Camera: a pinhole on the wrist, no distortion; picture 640 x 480 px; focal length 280.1 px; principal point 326.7 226.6 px. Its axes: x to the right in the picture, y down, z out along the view. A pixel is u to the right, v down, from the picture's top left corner.
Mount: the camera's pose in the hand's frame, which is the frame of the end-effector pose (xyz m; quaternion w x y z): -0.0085 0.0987 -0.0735 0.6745 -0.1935 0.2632 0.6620
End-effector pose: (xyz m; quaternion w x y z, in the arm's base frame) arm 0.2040 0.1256 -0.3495 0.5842 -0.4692 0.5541 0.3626
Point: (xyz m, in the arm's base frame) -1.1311 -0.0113 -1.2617
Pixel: outside the picture
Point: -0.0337 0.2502 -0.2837
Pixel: 410 411
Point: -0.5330 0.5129 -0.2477
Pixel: 537 360
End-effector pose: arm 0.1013 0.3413 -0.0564 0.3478 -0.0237 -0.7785 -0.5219
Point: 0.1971 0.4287 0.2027
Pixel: 551 150
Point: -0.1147 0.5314 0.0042
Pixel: 46 91
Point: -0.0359 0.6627 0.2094
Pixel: 288 149
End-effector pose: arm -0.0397 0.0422 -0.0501 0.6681 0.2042 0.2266 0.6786
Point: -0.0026 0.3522 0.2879
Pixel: 186 22
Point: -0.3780 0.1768 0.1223
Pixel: 610 44
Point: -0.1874 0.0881 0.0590
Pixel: 370 123
